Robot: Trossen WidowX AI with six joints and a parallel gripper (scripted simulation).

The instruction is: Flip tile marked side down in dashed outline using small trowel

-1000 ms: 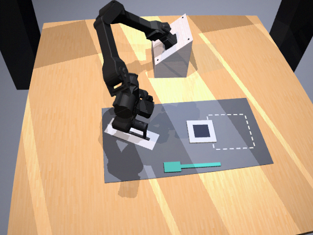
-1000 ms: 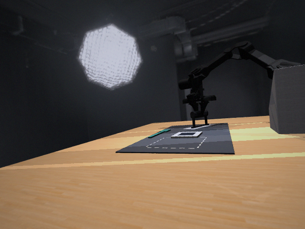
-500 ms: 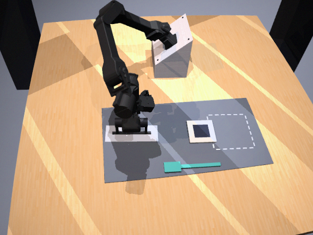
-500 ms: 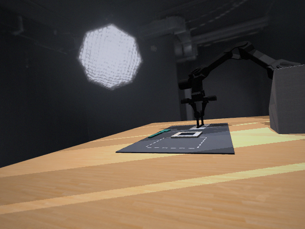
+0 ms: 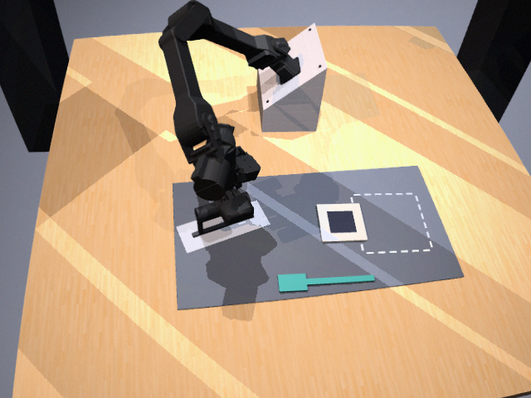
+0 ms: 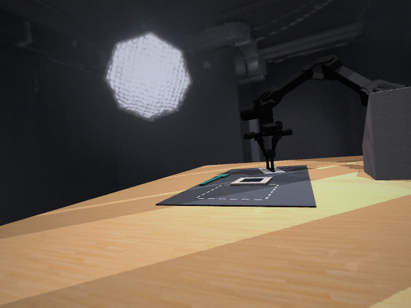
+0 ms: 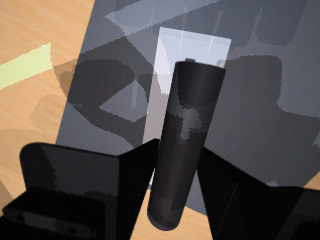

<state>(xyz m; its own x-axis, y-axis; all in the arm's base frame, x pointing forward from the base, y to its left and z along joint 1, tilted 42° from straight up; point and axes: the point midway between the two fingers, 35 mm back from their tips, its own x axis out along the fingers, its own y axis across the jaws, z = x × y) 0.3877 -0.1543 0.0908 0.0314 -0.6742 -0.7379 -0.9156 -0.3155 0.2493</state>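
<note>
My gripper tip is 210 mm to the right of the dark mat, 80 mm above it and 10 mm short of it. From my gripper tip the other things lie so: tile 280 mm to the left, 60 mm below; then teal trowel 200 mm to the left, 150 mm ahead, 60 mm below.
</note>
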